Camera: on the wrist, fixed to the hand. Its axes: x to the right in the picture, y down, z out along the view.
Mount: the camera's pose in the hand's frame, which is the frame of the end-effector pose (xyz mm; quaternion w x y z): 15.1 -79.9 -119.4 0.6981 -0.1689 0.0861 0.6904
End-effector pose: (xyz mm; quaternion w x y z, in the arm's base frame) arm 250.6 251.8 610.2 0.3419 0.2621 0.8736 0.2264
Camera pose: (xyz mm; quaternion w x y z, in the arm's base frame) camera 131.4 174.5 636.3 0.0514 0.7089 0.4201 0.5642
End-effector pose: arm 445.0 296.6 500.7 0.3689 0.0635 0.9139 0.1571
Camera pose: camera 351.2 196.1 545.1 0.0811 0.5995 0.5994 0.5242
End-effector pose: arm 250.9 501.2 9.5 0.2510 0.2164 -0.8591 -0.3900
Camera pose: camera 324.8 377.5 19.3 0.5550 -0.4509 -0.6617 -0.2254
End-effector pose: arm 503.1 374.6 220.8 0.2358 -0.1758 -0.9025 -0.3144
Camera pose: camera 491.0 240.3 272.7 0.4297 -0.7586 -0.4353 -0.2243
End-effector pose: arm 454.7 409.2 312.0 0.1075 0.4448 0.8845 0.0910
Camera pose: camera 352.2 366.6 404.5 0.0112 0.8952 0.3043 0.3254
